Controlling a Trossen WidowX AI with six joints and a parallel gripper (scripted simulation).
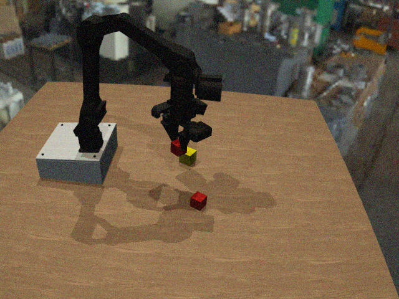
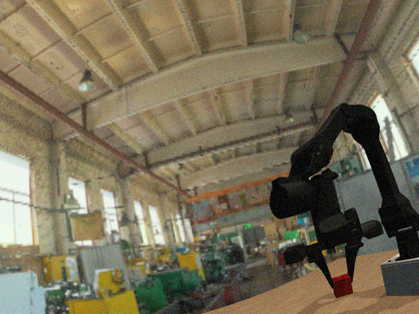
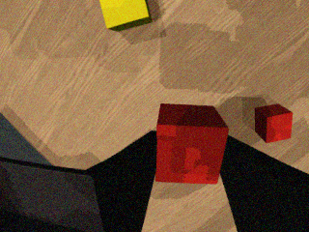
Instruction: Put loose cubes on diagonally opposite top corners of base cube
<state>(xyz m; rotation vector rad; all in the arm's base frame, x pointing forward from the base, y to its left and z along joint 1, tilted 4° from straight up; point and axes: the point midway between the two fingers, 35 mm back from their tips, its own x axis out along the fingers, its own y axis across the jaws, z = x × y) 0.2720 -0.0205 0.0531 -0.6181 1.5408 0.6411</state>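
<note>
The yellow cube lies 2 cm ahead of my gripper tip, 10 cm to the left of it and 10 cm below it.
</note>
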